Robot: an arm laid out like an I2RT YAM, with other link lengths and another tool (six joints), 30 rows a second.
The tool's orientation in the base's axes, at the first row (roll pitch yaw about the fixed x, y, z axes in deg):
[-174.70, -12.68, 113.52]
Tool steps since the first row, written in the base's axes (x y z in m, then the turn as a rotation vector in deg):
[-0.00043, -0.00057, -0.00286, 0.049, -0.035, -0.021]
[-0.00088, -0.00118, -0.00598, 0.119, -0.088, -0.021]
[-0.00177, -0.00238, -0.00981, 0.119, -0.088, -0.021]
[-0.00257, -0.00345, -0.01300, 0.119, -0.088, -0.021]
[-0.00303, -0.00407, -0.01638, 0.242, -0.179, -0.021]
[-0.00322, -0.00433, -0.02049, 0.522, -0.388, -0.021]
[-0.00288, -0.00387, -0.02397, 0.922, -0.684, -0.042]
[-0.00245, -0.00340, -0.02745, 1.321, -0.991, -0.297]
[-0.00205, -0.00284, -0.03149, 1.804, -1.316, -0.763]
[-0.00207, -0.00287, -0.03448, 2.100, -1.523, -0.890]
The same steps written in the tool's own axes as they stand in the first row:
[-0.00097, -0.00037, 0.00276, -0.055, 0.032, 0.006]
[-0.00203, -0.00075, 0.00577, -0.130, 0.073, -0.014]
[-0.00359, -0.00171, 0.00944, -0.130, 0.073, -0.014]
[-0.00494, -0.00259, 0.01251, -0.130, 0.073, -0.014]
[-0.00606, -0.00296, 0.01577, -0.259, 0.146, -0.050]
[-0.00712, -0.00287, 0.01975, -0.555, 0.313, -0.133]
[-0.00760, -0.00206, 0.02315, -0.980, 0.554, -0.230]
[-0.00811, -0.00116, 0.02653, -1.466, 0.810, -0.101]
[-0.00865, -0.00020, 0.03048, -2.047, 1.154, 0.216]
[-0.00933, 0.00004, 0.03338, -2.375, 1.347, 0.254]

